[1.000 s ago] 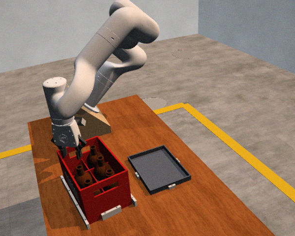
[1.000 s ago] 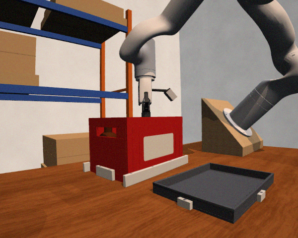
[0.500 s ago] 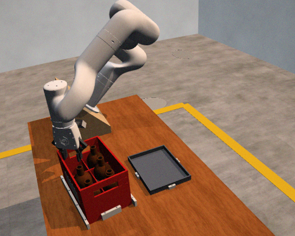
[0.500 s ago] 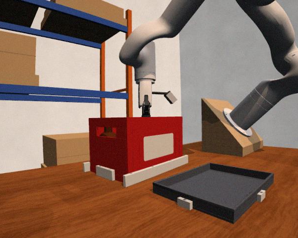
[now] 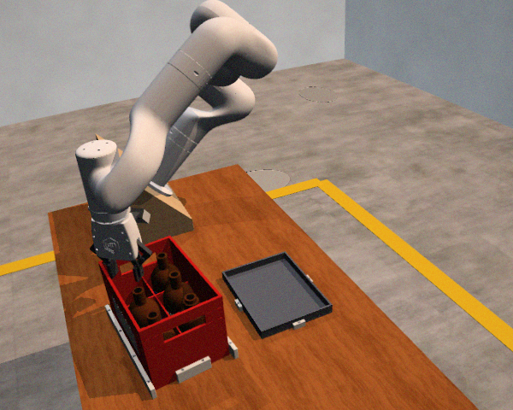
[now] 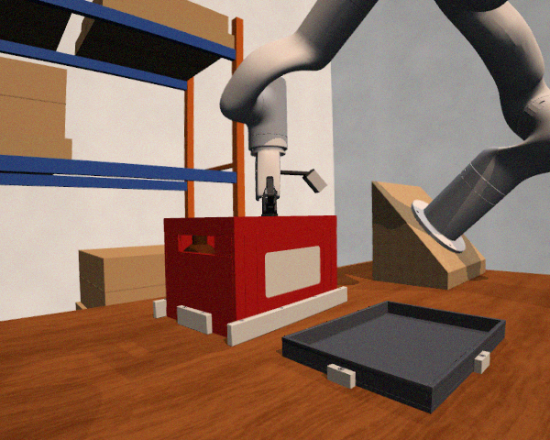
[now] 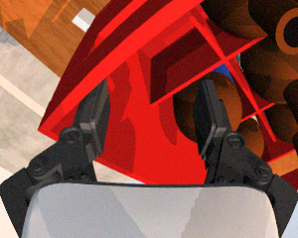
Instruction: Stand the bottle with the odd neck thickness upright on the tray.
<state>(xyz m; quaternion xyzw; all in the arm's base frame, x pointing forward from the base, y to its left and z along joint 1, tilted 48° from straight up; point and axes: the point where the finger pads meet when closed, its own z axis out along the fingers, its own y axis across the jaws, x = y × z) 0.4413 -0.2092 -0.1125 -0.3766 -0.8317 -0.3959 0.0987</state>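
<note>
My hand is 9 cm short of the red crate, 7 cm above it and 4 cm to the right of it. The rest, counted from my hand: dark grey tray 33 cm to the left, 15 cm below, 12 cm ahead; brown bottle 18 cm ahead, 7 cm below.
</note>
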